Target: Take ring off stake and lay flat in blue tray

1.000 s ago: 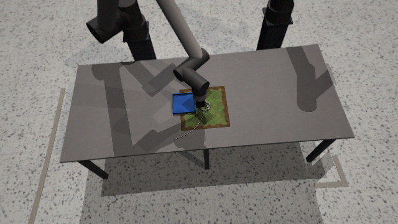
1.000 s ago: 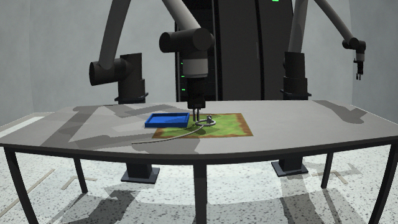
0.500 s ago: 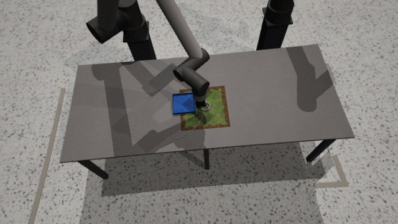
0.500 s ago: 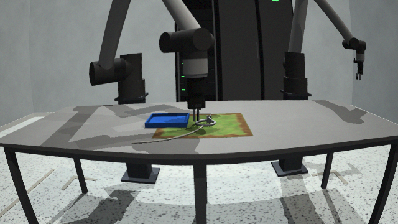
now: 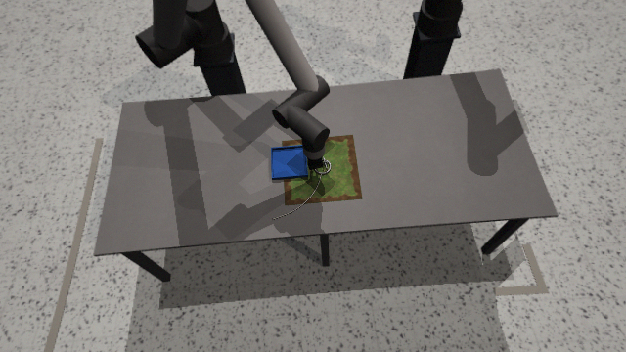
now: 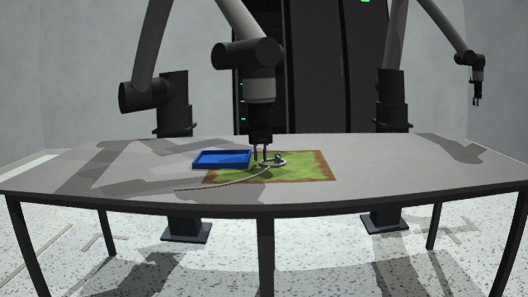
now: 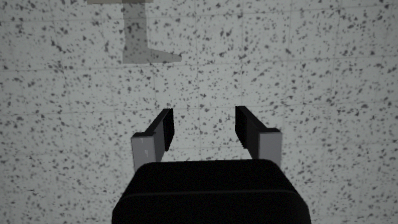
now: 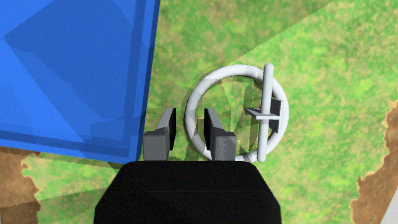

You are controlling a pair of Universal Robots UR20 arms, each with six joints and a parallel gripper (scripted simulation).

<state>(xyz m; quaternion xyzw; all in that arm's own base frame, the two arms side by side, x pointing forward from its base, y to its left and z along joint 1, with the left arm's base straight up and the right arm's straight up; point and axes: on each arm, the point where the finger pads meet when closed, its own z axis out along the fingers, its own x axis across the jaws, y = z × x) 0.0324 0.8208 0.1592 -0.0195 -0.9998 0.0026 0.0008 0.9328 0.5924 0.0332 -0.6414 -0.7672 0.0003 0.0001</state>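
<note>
Now: the green mat 30 mm to the left of my right hand and 50 mm below it. The rest, counted from my right hand: blue tray (50 mm behind, 130 mm to the right, 20 mm below); then pale ring (10 mm behind, 40 mm to the left, 30 mm below); then grey stake (20 mm behind, 60 mm to the left, 20 mm below).
</note>
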